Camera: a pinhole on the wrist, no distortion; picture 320 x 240 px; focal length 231.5 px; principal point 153.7 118.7 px. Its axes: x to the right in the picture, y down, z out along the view. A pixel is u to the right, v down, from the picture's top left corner.
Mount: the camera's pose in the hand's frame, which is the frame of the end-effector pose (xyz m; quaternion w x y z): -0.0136 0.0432 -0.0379 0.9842 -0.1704 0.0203 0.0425
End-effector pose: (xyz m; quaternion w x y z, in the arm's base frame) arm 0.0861 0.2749 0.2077 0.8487 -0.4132 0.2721 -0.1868
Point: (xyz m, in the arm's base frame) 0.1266 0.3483 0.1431
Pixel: 220 184
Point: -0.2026 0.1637 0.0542
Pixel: behind the camera
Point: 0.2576 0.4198 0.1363
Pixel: 246 155
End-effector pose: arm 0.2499 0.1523 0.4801 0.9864 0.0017 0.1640 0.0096
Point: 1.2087 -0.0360 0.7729
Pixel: outside the picture
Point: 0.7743 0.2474 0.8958
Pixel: 289 43
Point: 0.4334 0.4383 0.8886
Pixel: 176 145
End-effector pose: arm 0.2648 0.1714 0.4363 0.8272 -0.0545 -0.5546 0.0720
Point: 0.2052 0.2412 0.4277
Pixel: 138 116
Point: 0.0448 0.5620 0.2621
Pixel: outside the picture
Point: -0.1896 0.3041 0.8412
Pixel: 233 48
